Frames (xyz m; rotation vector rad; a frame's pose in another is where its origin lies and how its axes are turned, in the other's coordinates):
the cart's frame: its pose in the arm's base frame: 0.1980 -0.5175 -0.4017 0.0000 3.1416 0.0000
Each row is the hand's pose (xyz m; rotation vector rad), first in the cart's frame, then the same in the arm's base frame.
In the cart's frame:
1: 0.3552 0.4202 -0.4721 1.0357 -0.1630 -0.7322
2: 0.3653 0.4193 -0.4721 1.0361 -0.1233 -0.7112
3: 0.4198 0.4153 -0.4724 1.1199 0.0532 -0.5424
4: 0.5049 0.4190 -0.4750 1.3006 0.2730 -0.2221
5: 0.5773 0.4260 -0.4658 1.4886 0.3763 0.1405
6: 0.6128 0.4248 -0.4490 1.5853 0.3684 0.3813
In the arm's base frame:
1: -0.1572 -0.0973 0.0704 -1.0243 2.4058 -1.4489
2: -0.1673 -0.0982 0.0704 -1.0077 2.4469 -1.4681
3: -0.2218 -0.1022 0.0707 0.7856 -2.5122 1.6220
4: -0.3069 -0.0985 0.0733 0.2994 -2.2754 1.7533
5: -0.3793 -0.0915 0.0641 -0.1804 -2.0379 1.9114
6: -0.4148 -0.0927 0.0473 -0.4825 -1.9122 2.0061

